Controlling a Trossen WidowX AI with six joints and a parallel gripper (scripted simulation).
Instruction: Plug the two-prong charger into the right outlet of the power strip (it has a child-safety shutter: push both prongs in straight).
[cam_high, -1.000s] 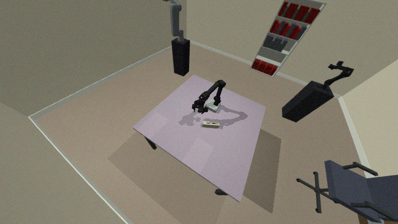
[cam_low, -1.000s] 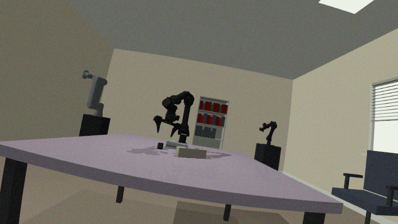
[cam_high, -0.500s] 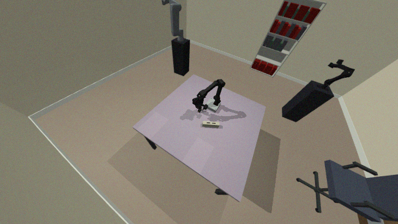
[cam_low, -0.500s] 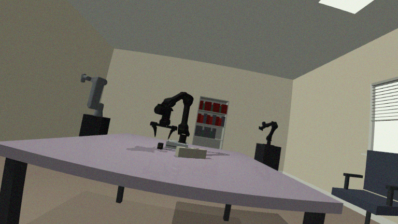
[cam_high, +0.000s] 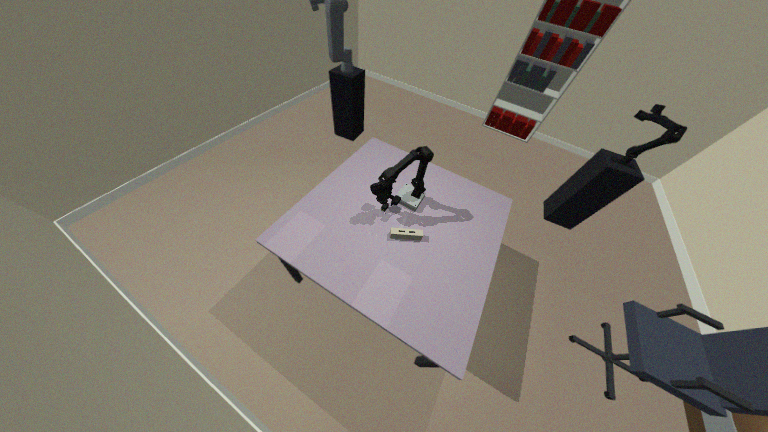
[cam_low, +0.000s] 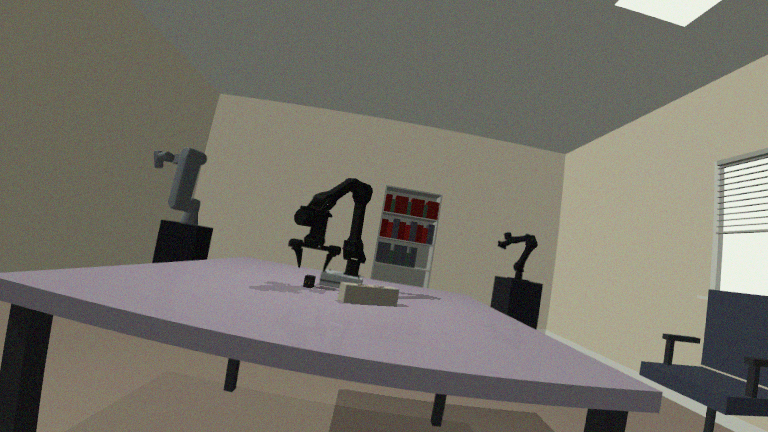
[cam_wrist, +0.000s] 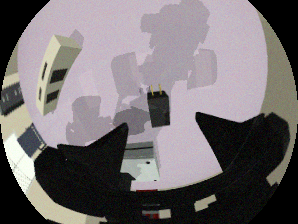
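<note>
The two-prong charger is 4 cm below my gripper tip and 1 cm ahead of it.
</note>
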